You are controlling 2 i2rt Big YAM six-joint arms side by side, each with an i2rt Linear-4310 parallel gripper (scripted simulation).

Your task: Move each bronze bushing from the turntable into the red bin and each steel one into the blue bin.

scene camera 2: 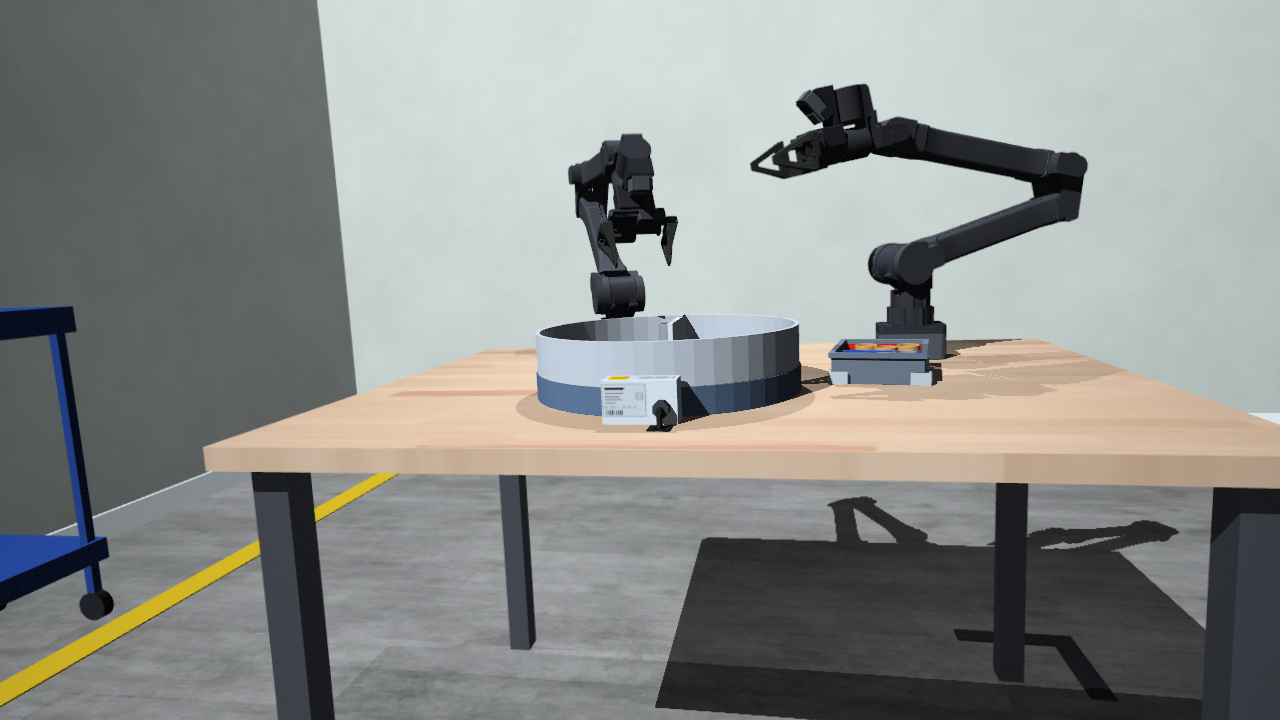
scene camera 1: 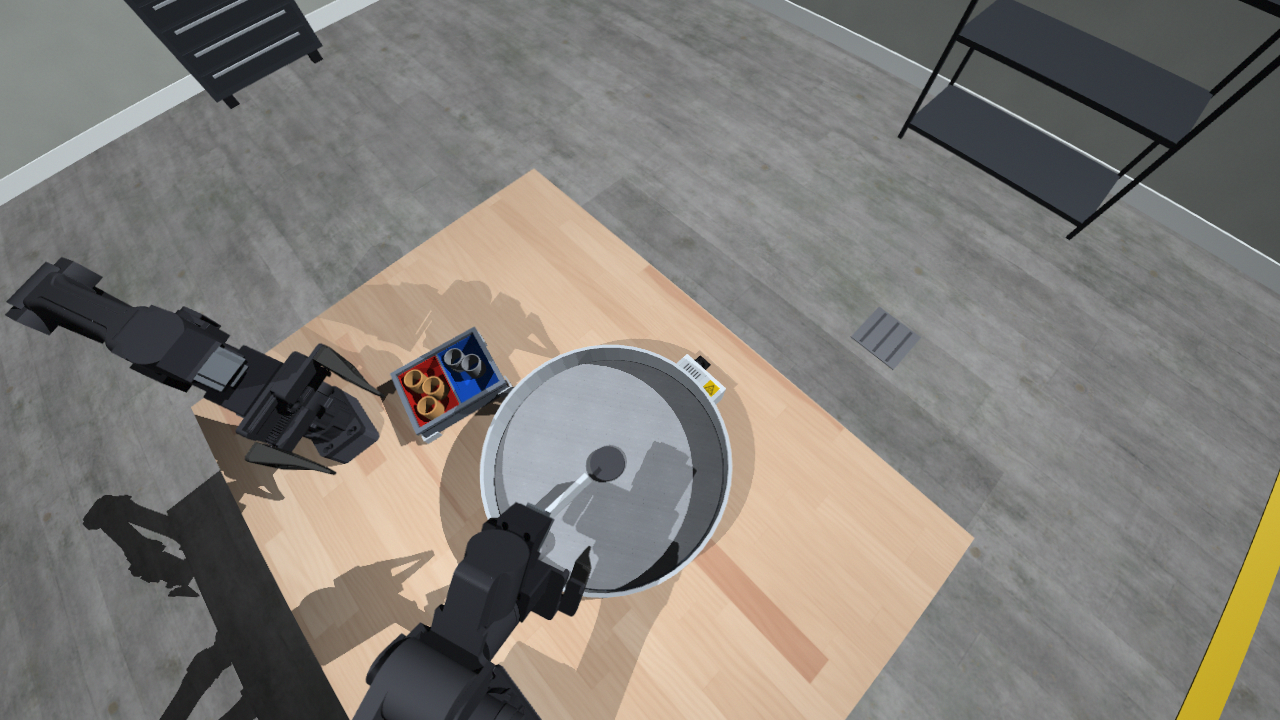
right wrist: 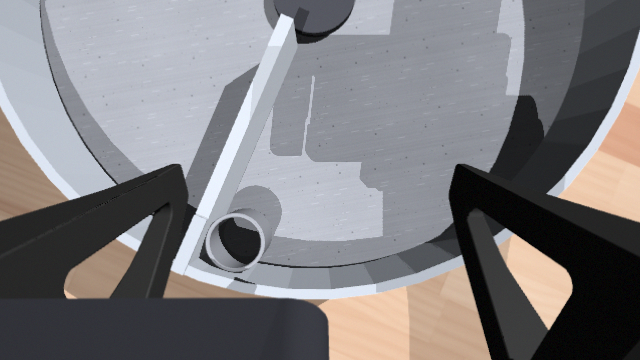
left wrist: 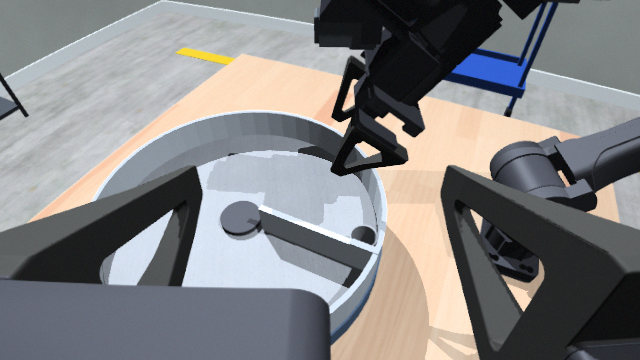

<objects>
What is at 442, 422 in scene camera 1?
A grey tray.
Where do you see a grey tray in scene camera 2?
863, 368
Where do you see a steel bushing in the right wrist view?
219, 253
</objects>
